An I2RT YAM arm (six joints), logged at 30 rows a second.
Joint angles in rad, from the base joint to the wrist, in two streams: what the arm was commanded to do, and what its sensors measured. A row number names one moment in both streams.
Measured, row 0:
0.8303 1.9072 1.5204 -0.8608 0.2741 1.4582
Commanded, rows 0 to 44:
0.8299 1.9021 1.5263 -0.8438 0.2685 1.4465
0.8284 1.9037 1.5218 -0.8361 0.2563 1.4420
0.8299 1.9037 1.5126 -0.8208 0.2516 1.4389
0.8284 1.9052 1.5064 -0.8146 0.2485 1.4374
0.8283 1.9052 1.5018 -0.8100 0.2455 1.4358
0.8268 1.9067 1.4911 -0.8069 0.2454 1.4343
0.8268 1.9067 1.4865 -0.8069 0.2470 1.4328
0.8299 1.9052 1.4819 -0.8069 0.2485 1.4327
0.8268 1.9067 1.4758 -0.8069 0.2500 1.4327
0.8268 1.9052 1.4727 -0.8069 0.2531 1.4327
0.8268 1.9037 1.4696 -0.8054 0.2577 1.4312
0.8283 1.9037 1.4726 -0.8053 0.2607 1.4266
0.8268 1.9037 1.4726 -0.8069 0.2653 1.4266
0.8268 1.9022 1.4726 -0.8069 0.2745 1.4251
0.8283 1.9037 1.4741 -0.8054 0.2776 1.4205
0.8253 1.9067 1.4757 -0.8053 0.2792 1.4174
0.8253 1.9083 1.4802 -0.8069 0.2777 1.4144
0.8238 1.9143 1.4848 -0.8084 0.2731 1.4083
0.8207 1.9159 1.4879 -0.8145 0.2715 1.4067
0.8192 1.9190 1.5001 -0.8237 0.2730 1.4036
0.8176 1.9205 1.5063 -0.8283 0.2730 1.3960
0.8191 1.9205 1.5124 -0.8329 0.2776 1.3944
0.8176 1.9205 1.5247 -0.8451 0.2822 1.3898
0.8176 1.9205 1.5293 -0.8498 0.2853 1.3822
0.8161 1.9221 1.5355 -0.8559 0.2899 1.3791
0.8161 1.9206 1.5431 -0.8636 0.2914 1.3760
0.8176 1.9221 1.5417 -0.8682 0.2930 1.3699
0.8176 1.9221 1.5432 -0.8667 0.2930 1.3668
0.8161 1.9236 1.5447 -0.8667 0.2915 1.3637
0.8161 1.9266 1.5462 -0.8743 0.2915 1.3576
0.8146 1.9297 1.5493 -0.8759 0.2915 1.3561
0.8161 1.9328 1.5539 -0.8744 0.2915 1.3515
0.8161 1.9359 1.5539 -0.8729 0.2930 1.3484
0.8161 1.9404 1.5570 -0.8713 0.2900 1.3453
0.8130 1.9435 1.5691 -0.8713 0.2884 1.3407
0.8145 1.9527 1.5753 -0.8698 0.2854 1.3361
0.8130 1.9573 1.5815 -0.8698 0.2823 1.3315
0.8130 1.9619 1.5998 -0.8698 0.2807 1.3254
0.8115 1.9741 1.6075 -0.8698 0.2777 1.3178
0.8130 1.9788 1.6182 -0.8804 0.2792 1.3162
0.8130 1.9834 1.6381 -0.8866 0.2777 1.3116
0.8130 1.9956 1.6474 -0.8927 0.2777 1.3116
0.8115 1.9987 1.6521 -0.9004 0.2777 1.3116
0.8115 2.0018 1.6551 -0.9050 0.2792 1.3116
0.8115 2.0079 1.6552 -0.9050 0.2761 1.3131
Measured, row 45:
0.8276 1.9942 1.6062 -0.8803 0.2646 1.3258
